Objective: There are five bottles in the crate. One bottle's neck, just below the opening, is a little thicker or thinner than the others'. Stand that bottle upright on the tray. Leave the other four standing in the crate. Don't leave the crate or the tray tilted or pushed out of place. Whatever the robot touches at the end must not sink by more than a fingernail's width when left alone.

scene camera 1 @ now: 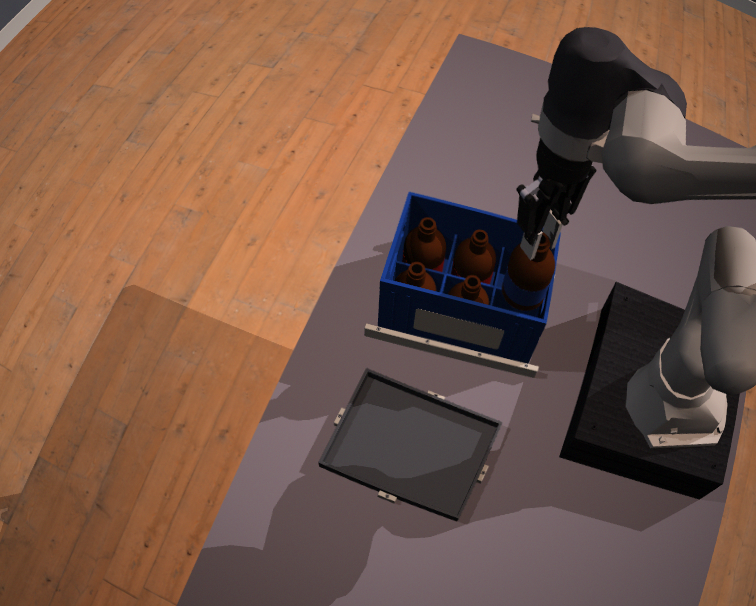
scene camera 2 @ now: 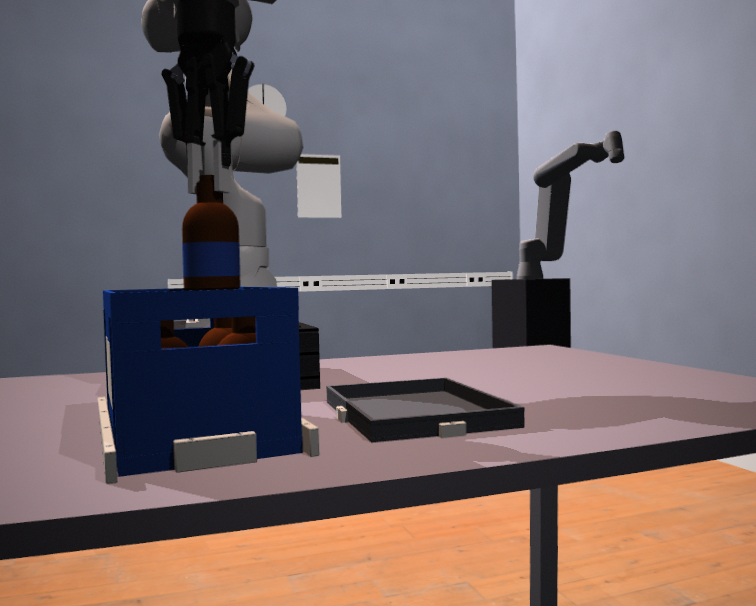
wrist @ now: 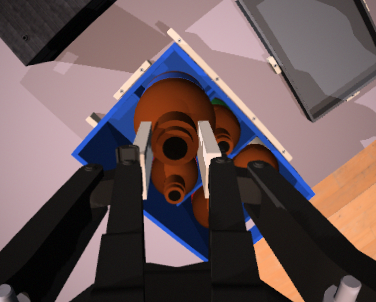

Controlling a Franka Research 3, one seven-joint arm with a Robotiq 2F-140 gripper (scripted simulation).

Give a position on a dark shallow tray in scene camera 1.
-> At 420, 446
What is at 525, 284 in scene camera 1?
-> A bottle.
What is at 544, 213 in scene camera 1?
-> The gripper.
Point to a dark shallow tray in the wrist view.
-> At 322, 53
